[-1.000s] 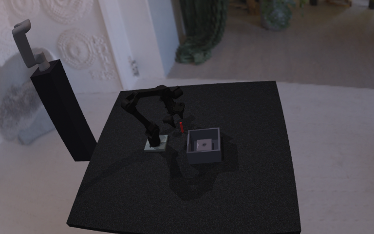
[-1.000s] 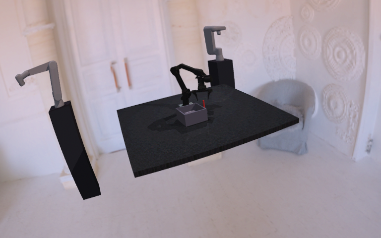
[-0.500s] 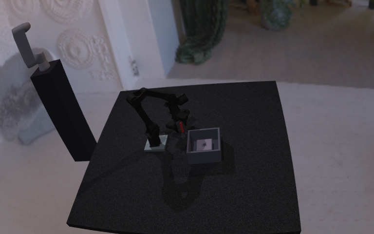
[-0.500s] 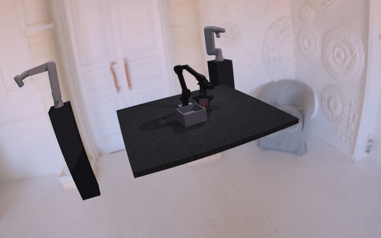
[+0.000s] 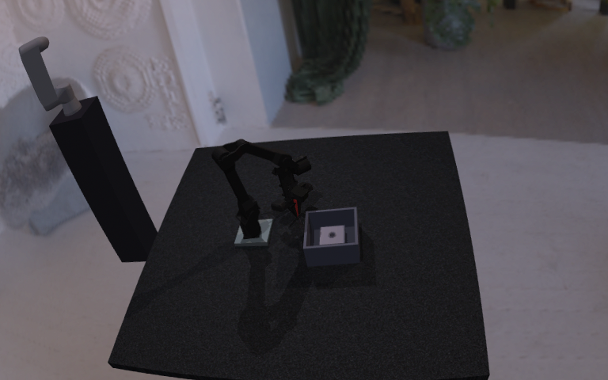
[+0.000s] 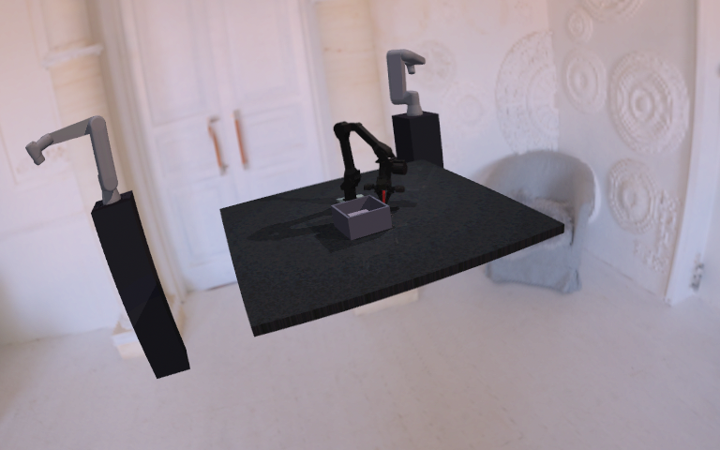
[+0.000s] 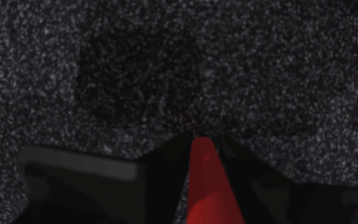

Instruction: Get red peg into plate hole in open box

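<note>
The red peg lies 1 cm to the left of my gripper tip and 3 cm above it. Also, from my gripper tip: grey box 14 cm ahead, 18 cm to the right, 2 cm above; plate 14 cm ahead, 18 cm to the right, 4 cm above.
</note>
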